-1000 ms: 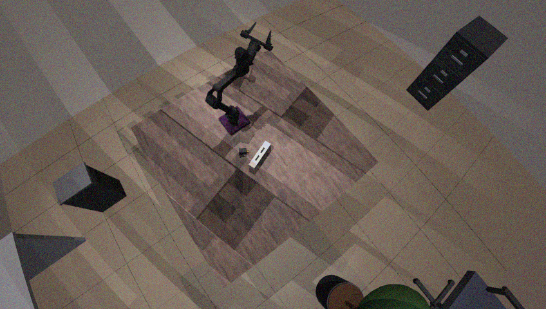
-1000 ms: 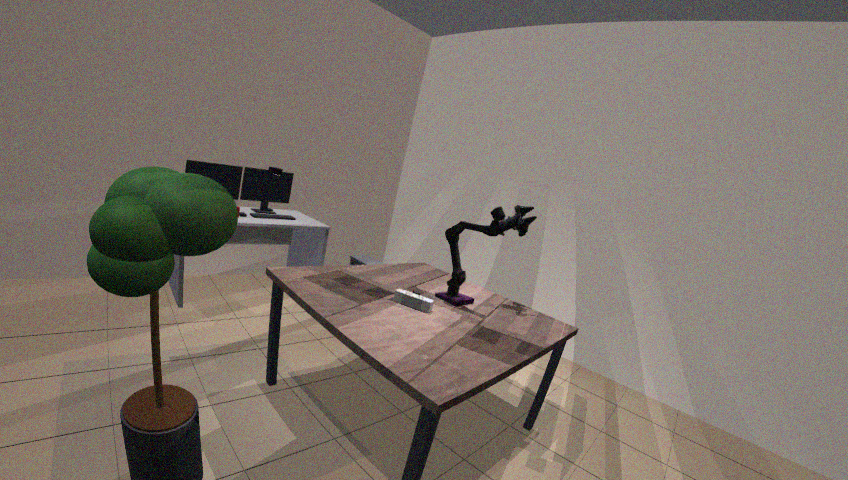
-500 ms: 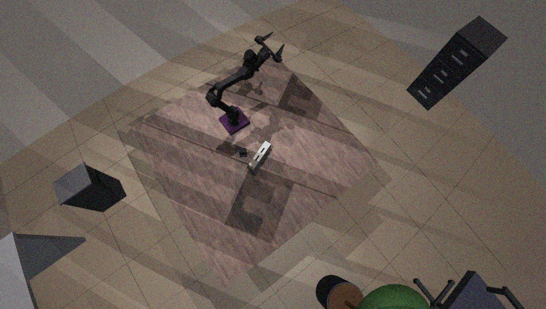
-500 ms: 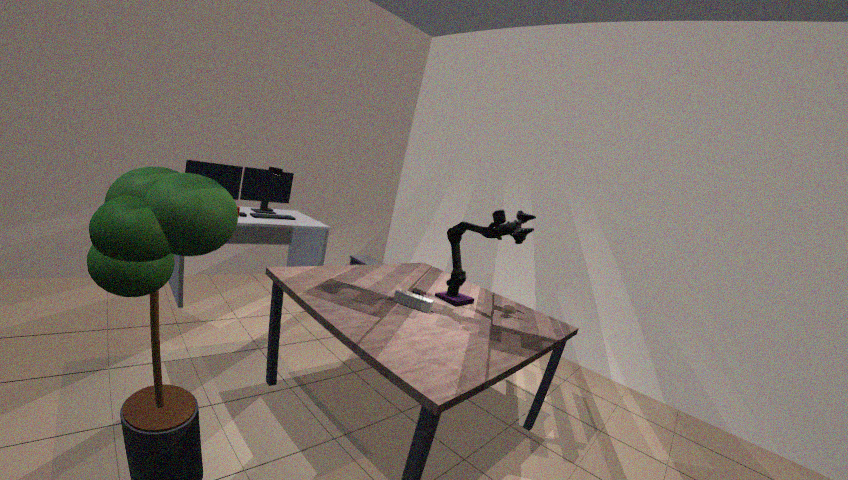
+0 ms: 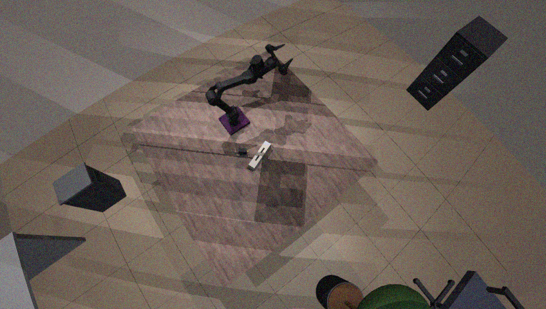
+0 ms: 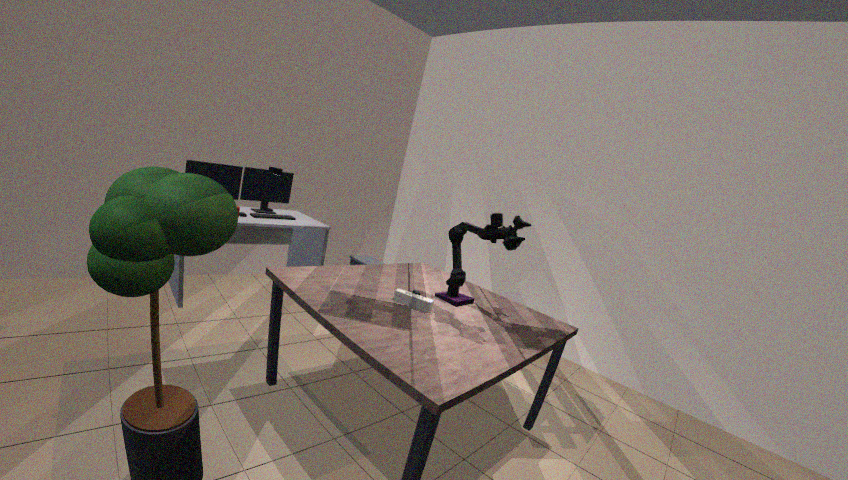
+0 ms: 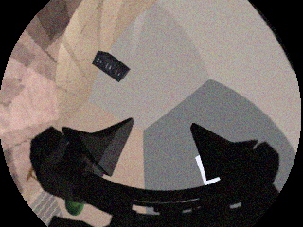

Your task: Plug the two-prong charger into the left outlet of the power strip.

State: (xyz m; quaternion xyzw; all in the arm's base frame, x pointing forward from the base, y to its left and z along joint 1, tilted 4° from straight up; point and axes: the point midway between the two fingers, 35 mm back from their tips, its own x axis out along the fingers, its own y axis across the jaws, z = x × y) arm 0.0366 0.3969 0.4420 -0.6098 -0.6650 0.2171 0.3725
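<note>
Right now the dark two-prong charger is 48 cm below my gripper tip, 44 cm to the right of it and 20 cm ahead of it.
</note>
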